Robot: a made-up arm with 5 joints.
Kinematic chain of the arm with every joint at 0, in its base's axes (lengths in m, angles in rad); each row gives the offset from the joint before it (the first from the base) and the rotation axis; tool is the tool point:
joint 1: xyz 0 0 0.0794 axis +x
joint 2: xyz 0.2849 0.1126 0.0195 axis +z
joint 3: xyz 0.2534 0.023 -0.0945 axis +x
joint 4: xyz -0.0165 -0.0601 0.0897 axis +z
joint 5: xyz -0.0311 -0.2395 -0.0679 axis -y
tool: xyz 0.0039 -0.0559 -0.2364
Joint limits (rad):
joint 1: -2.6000..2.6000
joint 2: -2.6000..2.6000
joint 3: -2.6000..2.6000
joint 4: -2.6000..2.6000
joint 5: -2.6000..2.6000
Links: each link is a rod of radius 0.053 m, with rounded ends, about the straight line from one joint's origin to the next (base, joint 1, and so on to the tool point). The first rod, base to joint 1, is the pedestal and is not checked.
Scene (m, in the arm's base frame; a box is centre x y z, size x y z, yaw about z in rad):
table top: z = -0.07
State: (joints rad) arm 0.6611 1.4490 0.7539 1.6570 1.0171
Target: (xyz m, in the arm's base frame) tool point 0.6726 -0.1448 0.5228
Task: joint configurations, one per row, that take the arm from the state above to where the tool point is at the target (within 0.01 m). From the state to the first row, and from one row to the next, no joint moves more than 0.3 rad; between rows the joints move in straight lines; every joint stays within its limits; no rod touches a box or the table.
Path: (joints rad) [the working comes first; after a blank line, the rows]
Joints at the target: 1.6983 0.5764 1.1121 1.6575 1.5555
Straight joint move there: clear.

1: 0.9204 1.2308 0.8434 1.6571 1.1517
2: 1.1797 1.0127 0.9330 1.6572 1.2863
3: 1.4390 0.7945 1.0225 1.6573 1.4209
4: 1.6983 0.5764 1.1121 1.6575 1.5555

